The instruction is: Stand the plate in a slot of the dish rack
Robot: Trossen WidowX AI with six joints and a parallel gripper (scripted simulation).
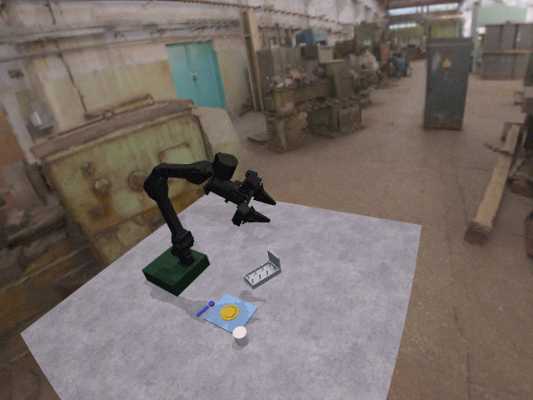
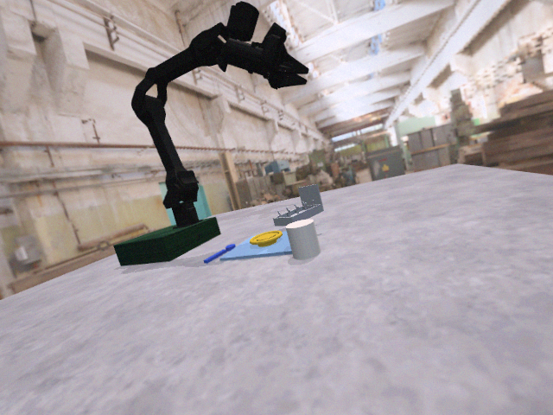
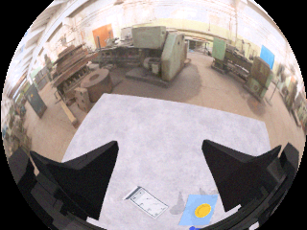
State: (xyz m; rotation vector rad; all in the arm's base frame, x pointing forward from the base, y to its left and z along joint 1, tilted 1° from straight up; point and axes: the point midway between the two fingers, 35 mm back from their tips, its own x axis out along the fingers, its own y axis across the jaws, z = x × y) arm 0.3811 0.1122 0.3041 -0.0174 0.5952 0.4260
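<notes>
Right now the plate is 33 cm below my gripper tip, 20 cm to the right of it and 9 cm behind it. The rest, counted from my gripper tip: grey dish rack: 32 cm below, 12 cm behind, 1 cm to the left; white cup: 32 cm below, 26 cm to the right, 1 cm ahead; light blue mat: 34 cm below, 20 cm to the right, 10 cm behind.
</notes>
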